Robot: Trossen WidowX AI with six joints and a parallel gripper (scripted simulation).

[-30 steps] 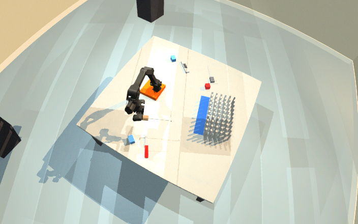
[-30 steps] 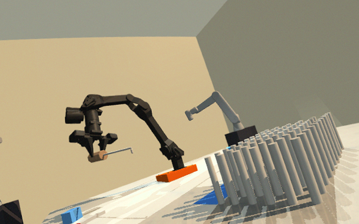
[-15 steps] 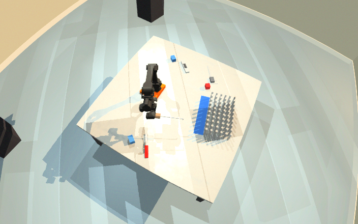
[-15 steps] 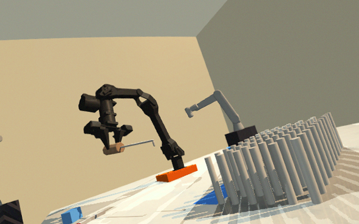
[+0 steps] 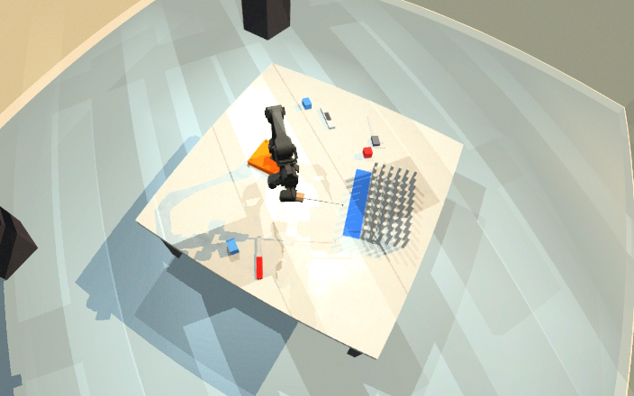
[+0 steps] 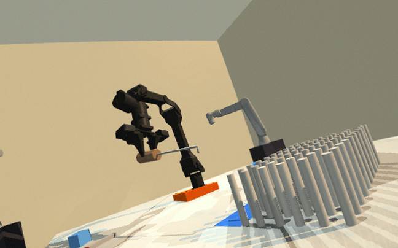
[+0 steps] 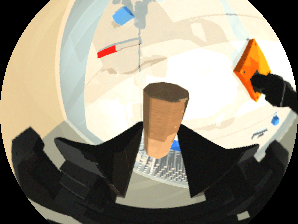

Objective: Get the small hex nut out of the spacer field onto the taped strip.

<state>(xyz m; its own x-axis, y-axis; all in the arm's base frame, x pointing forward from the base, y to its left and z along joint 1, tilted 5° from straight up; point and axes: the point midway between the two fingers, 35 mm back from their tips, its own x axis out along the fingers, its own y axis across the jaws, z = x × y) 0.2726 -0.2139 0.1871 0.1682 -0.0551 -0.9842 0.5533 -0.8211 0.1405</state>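
The blue taped strip lies 270 mm to the left of my gripper tip, 210 mm below it and 190 mm ahead of it. Round my gripper tip: red-handled tool 240 mm to the right, 210 mm below; hook tool 90 mm ahead, 60 mm to the left, 10 mm below; red block 530 mm to the left, 190 mm below, 70 mm ahead.
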